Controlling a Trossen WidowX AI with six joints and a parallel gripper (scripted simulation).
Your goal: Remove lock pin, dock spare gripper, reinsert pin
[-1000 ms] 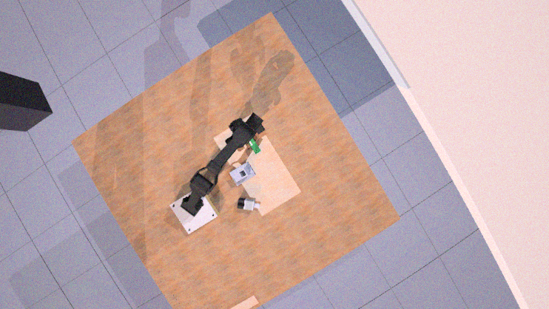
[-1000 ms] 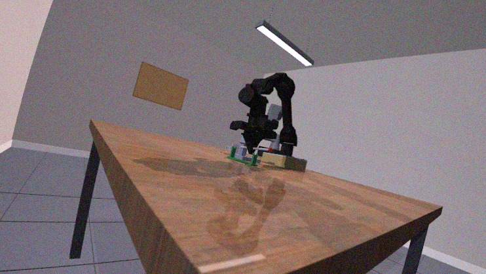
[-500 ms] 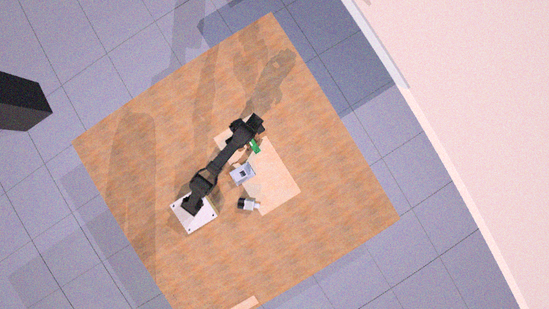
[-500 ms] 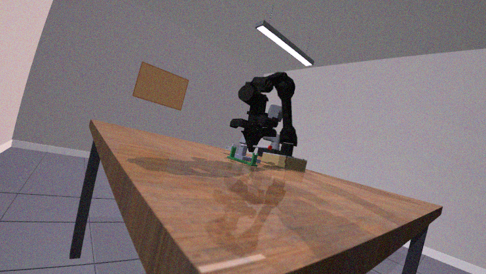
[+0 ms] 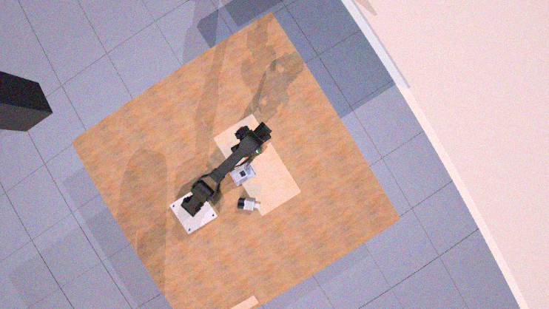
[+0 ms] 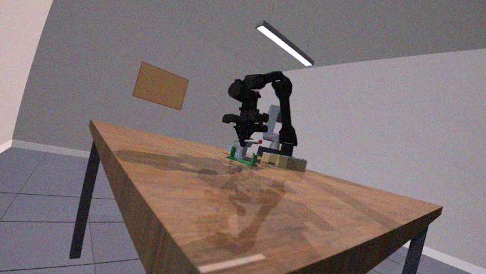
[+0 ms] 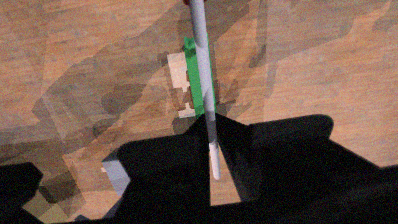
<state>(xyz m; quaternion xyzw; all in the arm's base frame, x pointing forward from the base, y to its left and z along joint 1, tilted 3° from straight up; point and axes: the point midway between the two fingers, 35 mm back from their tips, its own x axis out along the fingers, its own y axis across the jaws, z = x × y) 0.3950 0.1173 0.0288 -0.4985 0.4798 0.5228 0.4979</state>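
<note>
Now: gripper tip 10 mm to the right of the green pin cradle and 30 mm above it. The rest, counted from my gripper tip: spare gripper 170 mm behind, 260 mm to the right, 30 mm below; then socket 110 mm behind, 110 mm to the right.
</note>
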